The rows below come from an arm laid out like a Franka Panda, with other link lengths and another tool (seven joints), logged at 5 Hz.
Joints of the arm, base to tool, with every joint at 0 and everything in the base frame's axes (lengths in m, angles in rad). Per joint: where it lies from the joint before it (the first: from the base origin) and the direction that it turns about. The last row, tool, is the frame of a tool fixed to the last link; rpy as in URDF.
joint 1: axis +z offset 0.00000 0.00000 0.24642
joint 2: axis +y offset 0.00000 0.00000 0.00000
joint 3: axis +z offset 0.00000 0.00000 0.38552
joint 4: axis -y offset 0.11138 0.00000 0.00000
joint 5: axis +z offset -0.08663 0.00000 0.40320
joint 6: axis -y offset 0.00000 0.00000 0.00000
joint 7: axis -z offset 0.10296 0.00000 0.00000
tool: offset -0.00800 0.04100 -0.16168 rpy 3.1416 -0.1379 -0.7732
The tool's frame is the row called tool.
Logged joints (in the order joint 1, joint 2, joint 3, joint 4, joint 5, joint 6, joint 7), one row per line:
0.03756, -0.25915, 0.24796, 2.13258, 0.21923, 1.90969, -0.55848
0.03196, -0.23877, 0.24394, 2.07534, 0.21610, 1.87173, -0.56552
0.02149, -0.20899, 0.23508, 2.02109, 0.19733, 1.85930, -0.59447
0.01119, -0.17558, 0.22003, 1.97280, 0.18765, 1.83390, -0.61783
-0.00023, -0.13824, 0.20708, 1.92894, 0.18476, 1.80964, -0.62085
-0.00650, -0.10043, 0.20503, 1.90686, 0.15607, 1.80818, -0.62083
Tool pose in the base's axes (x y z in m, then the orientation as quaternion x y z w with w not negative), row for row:
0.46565, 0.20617, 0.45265, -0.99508, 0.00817, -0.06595, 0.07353
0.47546, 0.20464, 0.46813, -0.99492, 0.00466, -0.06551, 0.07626
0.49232, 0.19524, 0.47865, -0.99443, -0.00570, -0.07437, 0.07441
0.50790, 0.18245, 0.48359, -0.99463, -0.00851, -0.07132, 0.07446
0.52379, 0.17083, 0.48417, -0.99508, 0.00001, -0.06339, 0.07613
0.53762, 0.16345, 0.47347, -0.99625, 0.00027, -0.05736, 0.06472
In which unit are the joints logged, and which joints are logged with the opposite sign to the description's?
The joints are logged in radians. Opposite sign: joint 4.
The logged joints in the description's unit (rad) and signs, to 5 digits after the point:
0.03756, -0.25915, 0.24796, -2.13258, 0.21923, 1.90969, -0.55848
0.03196, -0.23877, 0.24394, -2.07534, 0.21610, 1.87173, -0.56552
0.02149, -0.20899, 0.23508, -2.02109, 0.19733, 1.85930, -0.59447
0.01119, -0.17558, 0.22003, -1.97280, 0.18765, 1.83390, -0.61783
-0.00023, -0.13824, 0.20708, -1.92894, 0.18476, 1.80964, -0.62085
-0.00650, -0.10043, 0.20503, -1.90686, 0.15607, 1.80818, -0.62083

